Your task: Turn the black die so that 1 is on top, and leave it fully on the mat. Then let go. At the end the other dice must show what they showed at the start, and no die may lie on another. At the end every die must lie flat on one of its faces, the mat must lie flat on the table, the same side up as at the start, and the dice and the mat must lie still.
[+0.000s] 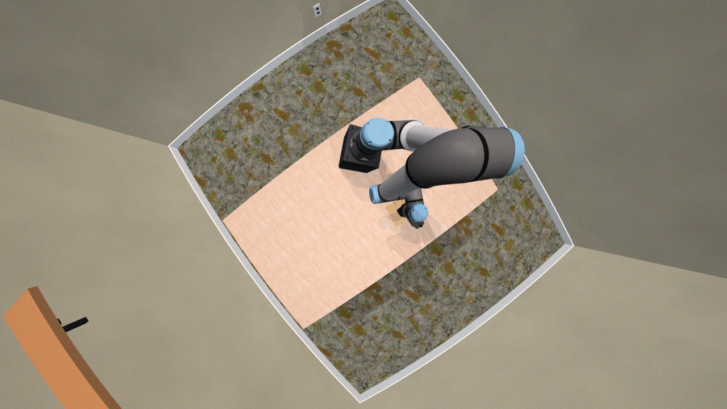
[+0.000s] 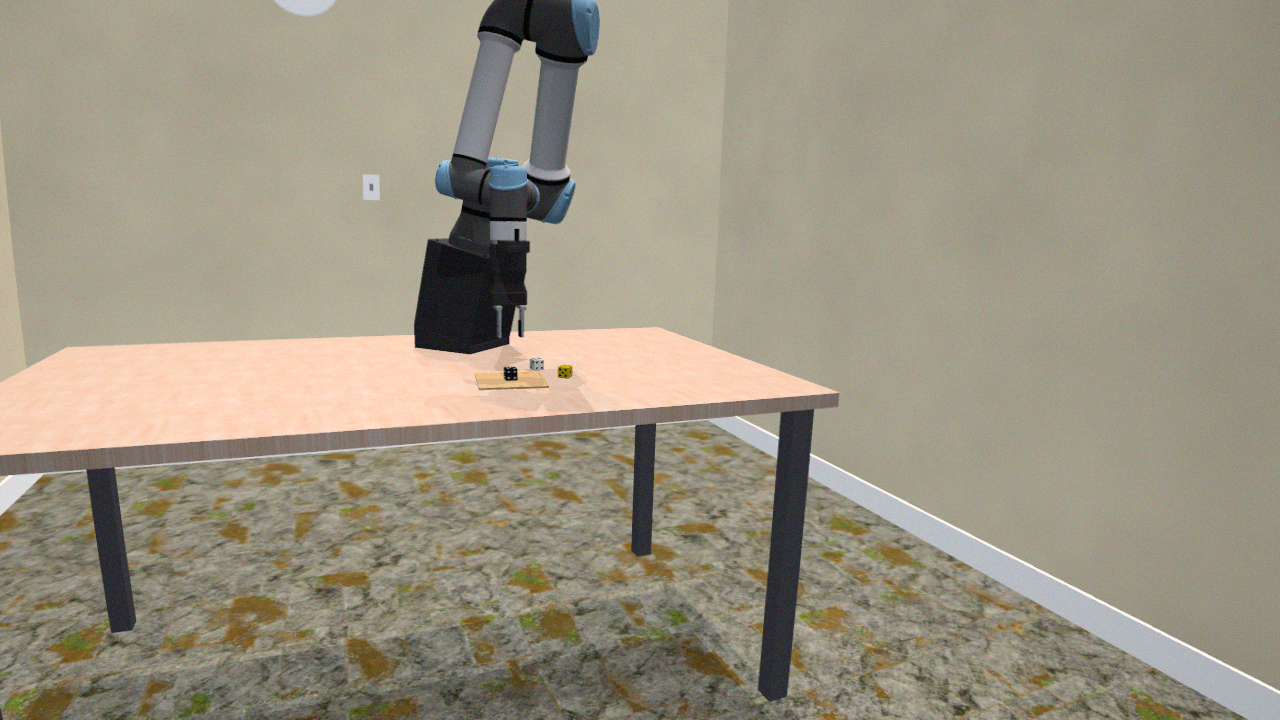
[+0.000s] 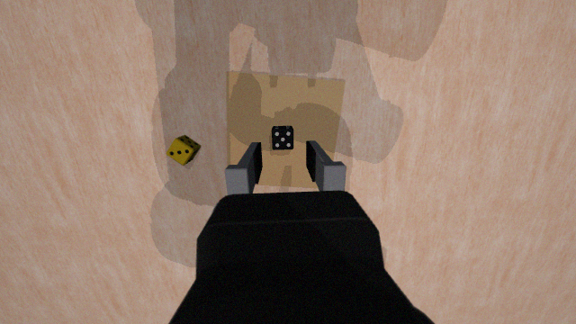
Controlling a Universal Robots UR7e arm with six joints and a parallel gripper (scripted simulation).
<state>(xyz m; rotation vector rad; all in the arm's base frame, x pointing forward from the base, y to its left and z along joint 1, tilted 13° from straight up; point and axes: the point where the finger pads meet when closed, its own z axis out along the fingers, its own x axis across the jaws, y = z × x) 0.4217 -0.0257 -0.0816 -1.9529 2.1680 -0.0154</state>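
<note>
My gripper is now 90 mm above the black die. Also, from my hand: tan mat (110 mm below); white die (100 mm below, 100 mm behind, 90 mm to the left); yellow die (120 mm to the left, 100 mm below).
</note>
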